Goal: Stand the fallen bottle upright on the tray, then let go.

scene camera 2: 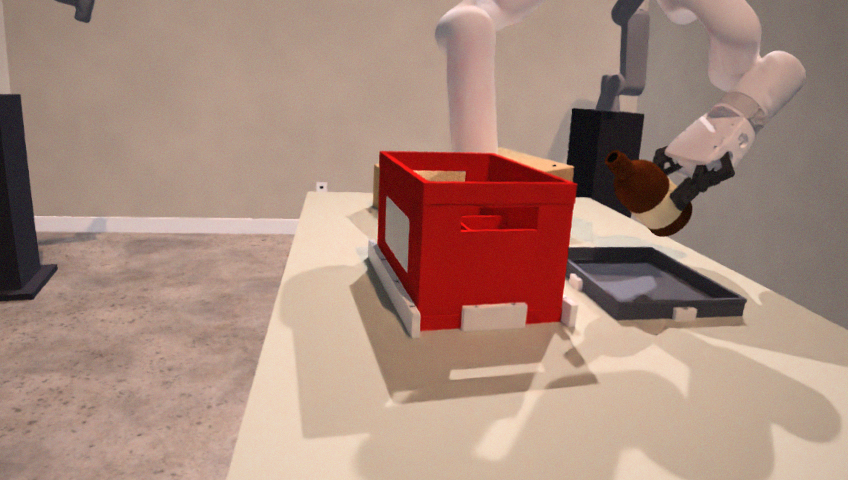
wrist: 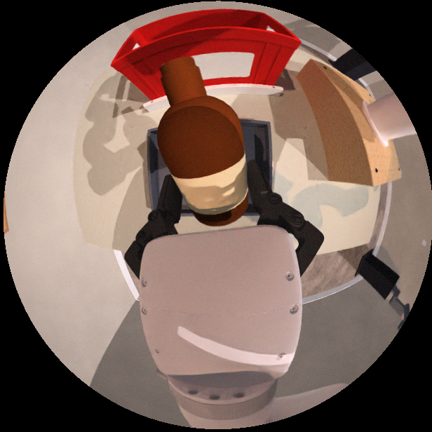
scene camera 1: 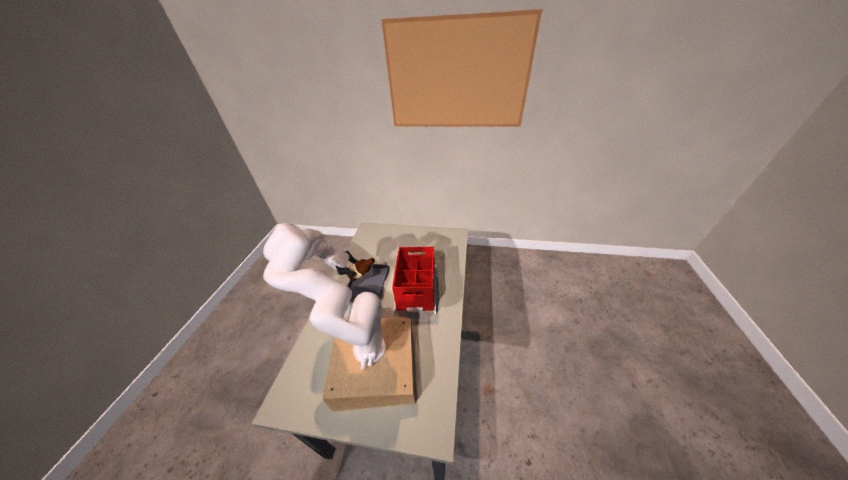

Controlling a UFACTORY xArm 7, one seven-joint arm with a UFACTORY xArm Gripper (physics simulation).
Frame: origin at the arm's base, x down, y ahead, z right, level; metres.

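Seen in the pictures: gripper, fingertip midpoint: (scene camera 2: 656,196) (scene camera 1: 356,269); arm's base, link origin: (scene camera 1: 369,348).
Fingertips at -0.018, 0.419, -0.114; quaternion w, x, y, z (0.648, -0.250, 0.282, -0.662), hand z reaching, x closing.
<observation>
Offsets run from my fingertips to a thing's top centre, as dx, dy, dz. "spot": to the spot under its first point.
The brown bottle @(-0.069, +0.001, +0.030) (scene camera 1: 364,265) (scene camera 2: 641,185) (wrist: 202,140) with a cream label is in the air, tilted, with its neck pointing up toward the crate side and its base low on the far side. My gripper (scene camera 1: 354,271) (scene camera 2: 670,183) (wrist: 211,176) is shut on the bottle around its label, one finger on each side. The dark grey tray @(+0.109, +0.014, +0.026) (scene camera 1: 373,278) (scene camera 2: 654,310) (wrist: 265,145) lies flat on the table below. The bottle is above the tray's level and apart from it. In the wrist view the bottle hides part of the tray.
A red crate @(-0.041, -0.036, +0.299) (scene camera 1: 414,299) (scene camera 2: 493,267) (wrist: 268,60) with compartments stands beside the tray, with white strips @(spot: +0.117, +0.111, +0.314) (scene camera 2: 493,316) (wrist: 215,93) along its foot. The wooden base block (scene camera 1: 368,399) (wrist: 345,132) carries the arm. A dark pedestal (scene camera 2: 604,139) stands behind the table.
</observation>
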